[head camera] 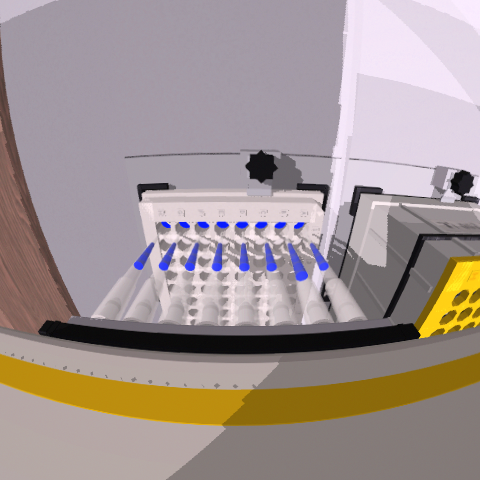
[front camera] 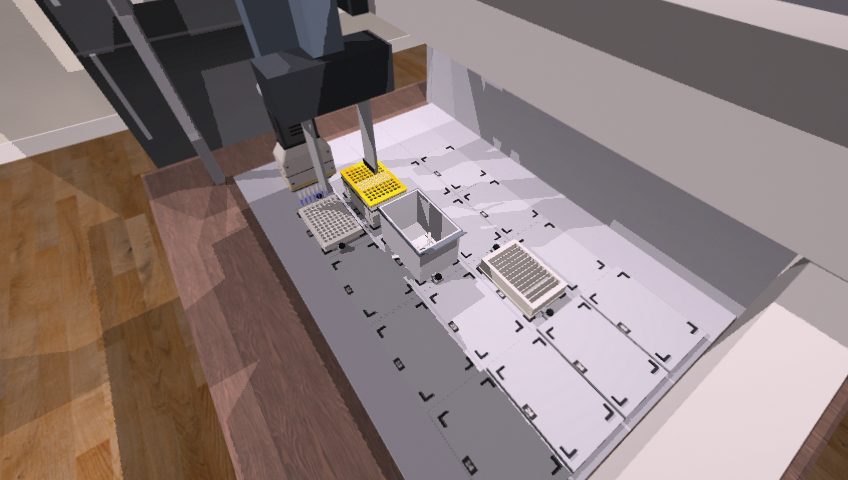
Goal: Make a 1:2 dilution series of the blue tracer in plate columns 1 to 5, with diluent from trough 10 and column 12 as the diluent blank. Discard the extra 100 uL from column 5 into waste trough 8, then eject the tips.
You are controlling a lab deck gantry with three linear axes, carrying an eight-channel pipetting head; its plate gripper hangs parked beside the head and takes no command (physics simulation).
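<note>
The white well plate [front camera: 327, 244] [head camera: 230, 204] sits at the left of the deck. In the head view, its far end column of wells shows blue; the colour of the other wells is hard to tell. The pipetting head [front camera: 306, 163] is low over the plate's back end. Its tips [front camera: 312, 197] [head camera: 217, 257] carry blue liquid at their lower ends and point down over the plate near the blue column; their exact depth is unclear. The parked gripper [front camera: 346, 182] hangs beside the head, its two paddles apart with nothing held. The trough block [front camera: 531, 310] stands at centre right; its trough numbers are not readable.
A yellow tip rack [front camera: 371, 202] [head camera: 462, 265] stands right beside the plate, close to the gripper's paddles. A deep open grey-white bin [front camera: 439, 261] stands between the rack and the trough block. Black clamp knobs [front camera: 437, 276] [head camera: 261, 166] stand at the holders' edges.
</note>
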